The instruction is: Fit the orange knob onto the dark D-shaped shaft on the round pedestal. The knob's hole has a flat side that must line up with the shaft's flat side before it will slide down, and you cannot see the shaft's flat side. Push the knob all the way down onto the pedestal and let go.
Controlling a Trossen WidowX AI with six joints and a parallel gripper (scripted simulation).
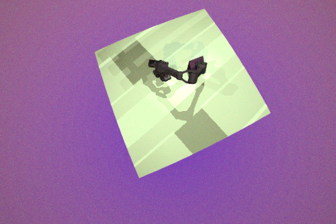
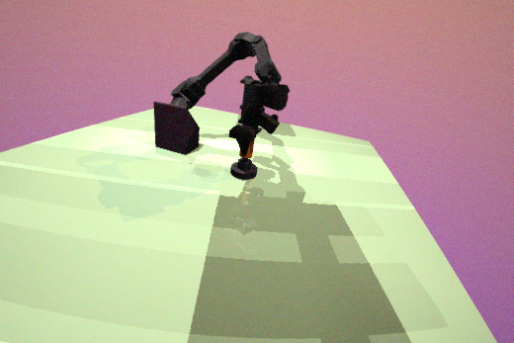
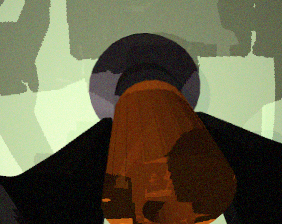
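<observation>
Right now my gripper tip is 2 cm below the orange knob. From my gripper tip the other things lie so: dark round pedestal: 4 cm below.
</observation>
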